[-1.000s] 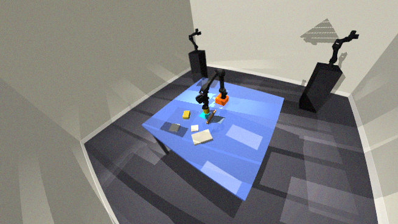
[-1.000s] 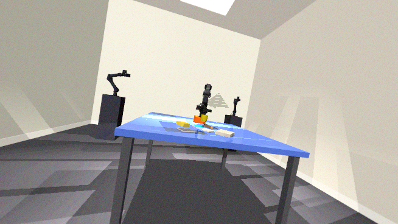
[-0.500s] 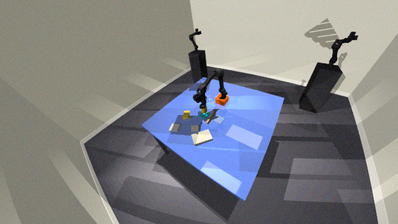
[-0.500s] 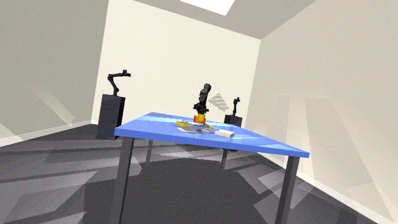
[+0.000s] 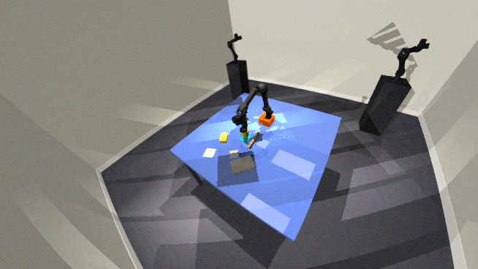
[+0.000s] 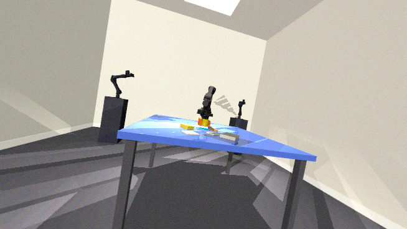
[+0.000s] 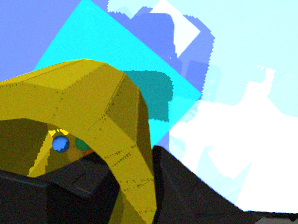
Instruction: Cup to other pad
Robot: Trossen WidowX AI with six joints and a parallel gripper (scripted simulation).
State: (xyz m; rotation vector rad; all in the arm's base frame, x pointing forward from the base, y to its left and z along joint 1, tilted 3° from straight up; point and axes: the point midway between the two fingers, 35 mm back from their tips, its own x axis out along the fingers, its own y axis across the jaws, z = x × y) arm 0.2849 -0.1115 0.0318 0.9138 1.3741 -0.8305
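Now: the yellow cup 20 mm ahead of my gripper tip and 10 mm to the left of it. Also, from my gripper tip: teal pad (30 mm ahead, 10 mm to the left, 70 mm below); then green marble (20 mm ahead, 20 mm to the left, 20 mm below); then blue marble (30 mm ahead, 30 mm to the left, 20 mm below).
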